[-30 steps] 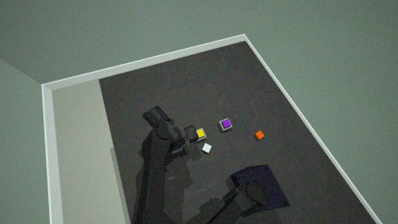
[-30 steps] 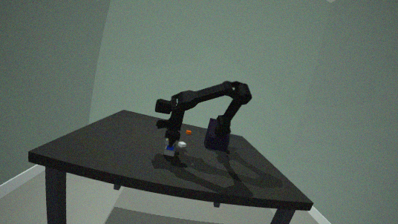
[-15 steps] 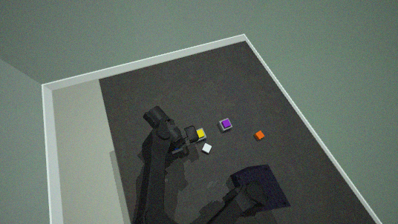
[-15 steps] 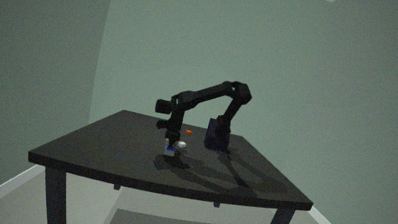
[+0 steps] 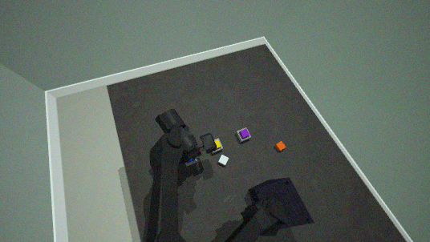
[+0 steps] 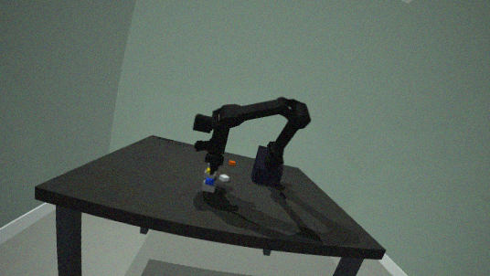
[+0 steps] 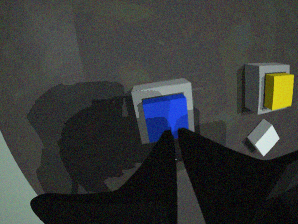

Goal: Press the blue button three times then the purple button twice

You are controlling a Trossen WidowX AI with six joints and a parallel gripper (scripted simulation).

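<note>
Right now the blue button is 3 cm below my gripper tip. Round my gripper tip: purple button (25 cm to the right, 3 cm below, 1 cm behind); then white block (12 cm to the right, 7 cm behind, 5 cm below); then yellow button (12 cm to the right, 3 cm below).
</note>
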